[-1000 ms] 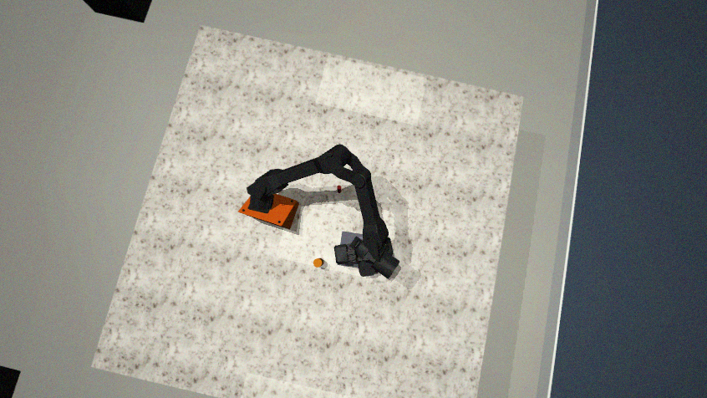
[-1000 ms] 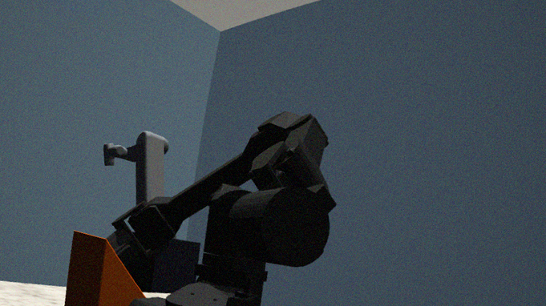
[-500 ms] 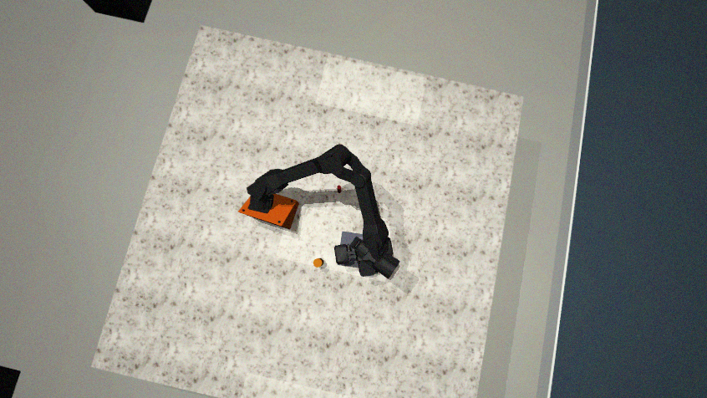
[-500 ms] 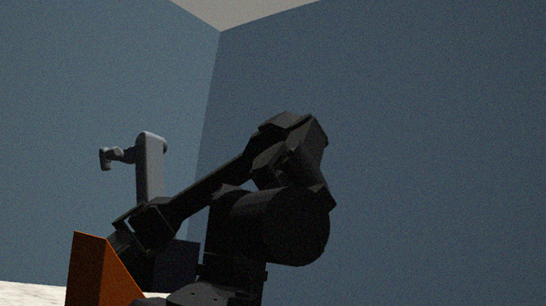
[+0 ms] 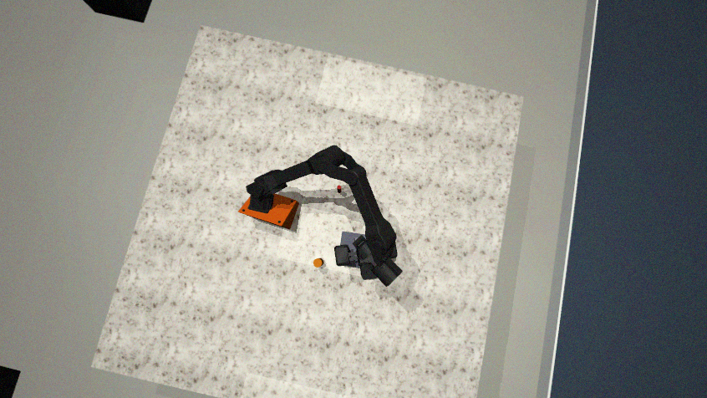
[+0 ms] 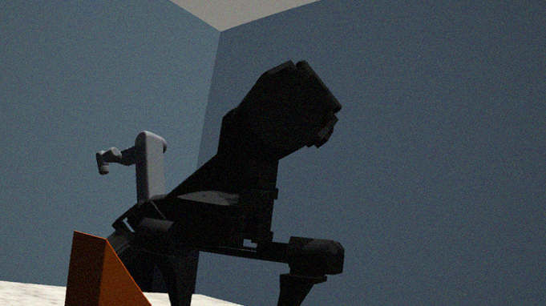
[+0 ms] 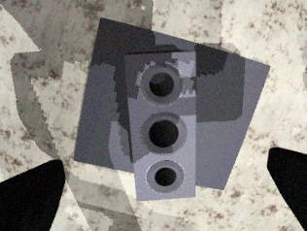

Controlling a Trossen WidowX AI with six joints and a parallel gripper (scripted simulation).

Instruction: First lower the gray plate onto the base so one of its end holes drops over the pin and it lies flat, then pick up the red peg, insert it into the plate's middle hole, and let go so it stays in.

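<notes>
My gripper tip is 6 cm above the gray plate. Round my gripper tip: small orange cylinder (14 cm behind, 7 cm to the right, 6 cm below); base (1 cm behind, 2 cm to the left, 9 cm below); red peg (13 cm behind, 20 cm to the left, 6 cm below).
</notes>
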